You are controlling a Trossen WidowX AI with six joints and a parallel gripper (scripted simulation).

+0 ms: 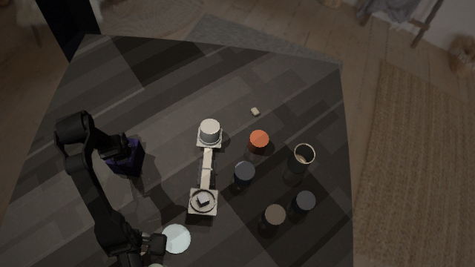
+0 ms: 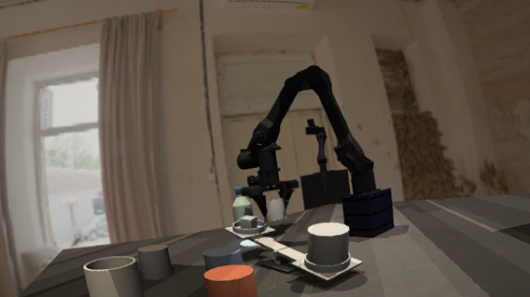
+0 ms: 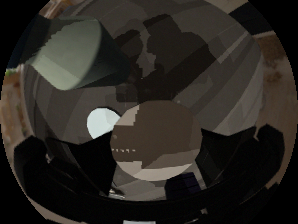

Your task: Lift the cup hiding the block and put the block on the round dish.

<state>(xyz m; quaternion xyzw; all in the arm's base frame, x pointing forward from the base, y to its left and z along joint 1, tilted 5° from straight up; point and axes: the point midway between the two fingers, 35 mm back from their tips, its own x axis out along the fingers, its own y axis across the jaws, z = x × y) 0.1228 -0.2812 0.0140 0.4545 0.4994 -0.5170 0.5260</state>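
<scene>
The grey block is 180 mm ahead of my gripper tip, 170 mm to the left of it and 20 mm above it. Round my gripper tip: round pale dish 100 mm ahead, 40 mm to the left, 70 mm below; pale green cylinder 70 mm ahead, 80 mm to the right, 40 mm above; small balance 170 mm ahead, 300 mm to the left, 50 mm below.
</scene>
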